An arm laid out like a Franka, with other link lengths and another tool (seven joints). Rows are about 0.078 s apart.
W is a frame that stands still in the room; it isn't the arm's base.
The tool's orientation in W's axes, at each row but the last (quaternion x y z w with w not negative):
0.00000, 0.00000, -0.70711, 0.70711
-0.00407, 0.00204, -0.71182, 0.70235
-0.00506, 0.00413, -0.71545, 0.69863
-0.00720, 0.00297, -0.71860, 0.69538
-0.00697, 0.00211, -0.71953, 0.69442
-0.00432, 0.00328, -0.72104, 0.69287
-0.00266, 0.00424, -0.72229, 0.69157
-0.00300, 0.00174, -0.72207, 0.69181
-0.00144, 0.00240, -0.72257, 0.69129
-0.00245, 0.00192, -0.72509, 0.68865
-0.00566, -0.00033, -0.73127, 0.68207
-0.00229, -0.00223, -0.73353, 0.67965
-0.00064, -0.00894, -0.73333, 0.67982
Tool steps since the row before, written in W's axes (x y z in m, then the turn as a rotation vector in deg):
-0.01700, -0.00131, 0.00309, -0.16, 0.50, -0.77
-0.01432, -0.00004, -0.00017, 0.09, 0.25, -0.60
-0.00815, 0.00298, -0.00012, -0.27, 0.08, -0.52
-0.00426, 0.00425, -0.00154, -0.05, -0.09, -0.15
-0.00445, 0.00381, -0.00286, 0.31, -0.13, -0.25
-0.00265, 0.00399, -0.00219, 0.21, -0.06, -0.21
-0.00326, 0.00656, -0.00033, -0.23, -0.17, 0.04
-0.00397, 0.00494, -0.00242, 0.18, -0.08, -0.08
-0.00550, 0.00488, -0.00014, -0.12, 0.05, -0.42
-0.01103, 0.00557, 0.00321, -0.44, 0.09, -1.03
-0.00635, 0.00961, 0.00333, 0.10, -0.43, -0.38
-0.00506, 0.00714, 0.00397, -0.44, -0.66, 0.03
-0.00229, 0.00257, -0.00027, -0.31, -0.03, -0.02
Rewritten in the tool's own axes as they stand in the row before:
0.00131, -0.01700, 0.00309, -0.50, -0.16, -0.77
0.00023, -0.01432, -0.00029, -0.25, 0.09, -0.60
-0.00279, -0.00822, -0.00022, -0.07, -0.27, -0.52
-0.00412, -0.00437, -0.00158, 0.09, -0.04, -0.15
-0.00367, -0.00455, -0.00289, 0.12, 0.32, -0.25
-0.00388, -0.00278, -0.00221, 0.05, 0.21, -0.21
-0.00641, -0.00354, -0.00038, 0.18, -0.22, 0.04
-0.00477, -0.00416, -0.00244, 0.07, 0.18, -0.08
-0.00463, -0.00571, -0.00018, -0.04, -0.12, -0.42
-0.00499, -0.01132, 0.00314, -0.07, -0.44, -1.03
-0.00912, -0.00703, 0.00336, 0.42, 0.13, -0.38
-0.00671, -0.00559, 0.00401, 0.69, -0.39, 0.03
-0.00239, -0.00248, -0.00021, 0.05, -0.31, -0.02

